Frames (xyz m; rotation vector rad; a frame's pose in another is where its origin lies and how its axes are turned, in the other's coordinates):
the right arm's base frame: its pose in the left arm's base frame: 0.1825 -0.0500 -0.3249 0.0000 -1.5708 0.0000
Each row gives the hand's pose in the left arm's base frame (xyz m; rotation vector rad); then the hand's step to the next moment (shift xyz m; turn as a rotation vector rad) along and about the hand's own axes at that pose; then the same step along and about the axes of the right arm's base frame.
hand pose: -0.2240 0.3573 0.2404 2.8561 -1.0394 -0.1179
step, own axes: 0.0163 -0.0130 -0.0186 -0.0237 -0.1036 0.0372
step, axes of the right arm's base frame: 0.0163 0.0007 -0.0227 -0.0484 0.0917 -0.0438
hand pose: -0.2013 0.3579 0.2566 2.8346 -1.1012 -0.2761
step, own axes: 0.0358 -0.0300 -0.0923 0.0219 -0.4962 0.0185
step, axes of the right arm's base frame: 0.0812 -0.0006 -0.0641 -0.0939 0.3503 -0.3398
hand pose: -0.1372 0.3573 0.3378 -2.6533 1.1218 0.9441
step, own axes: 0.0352 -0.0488 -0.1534 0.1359 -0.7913 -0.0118
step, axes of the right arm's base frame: 0.0957 -0.0364 -0.1291 -0.1757 0.4835 -0.6166
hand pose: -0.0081 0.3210 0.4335 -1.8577 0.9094 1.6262
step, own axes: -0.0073 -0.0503 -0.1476 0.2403 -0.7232 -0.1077
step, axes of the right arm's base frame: 0.0276 -0.0762 -0.1334 -0.2598 0.3517 -0.6334
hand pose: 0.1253 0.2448 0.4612 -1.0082 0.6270 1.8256
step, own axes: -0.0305 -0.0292 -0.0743 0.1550 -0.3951 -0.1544
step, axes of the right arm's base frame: -0.0138 -0.0582 -0.0611 -0.2130 0.1310 -0.3761
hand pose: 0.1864 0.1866 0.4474 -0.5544 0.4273 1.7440
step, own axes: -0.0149 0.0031 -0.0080 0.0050 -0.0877 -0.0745
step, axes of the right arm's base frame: 0.0020 -0.0171 -0.0009 -0.0634 -0.0167 -0.0947
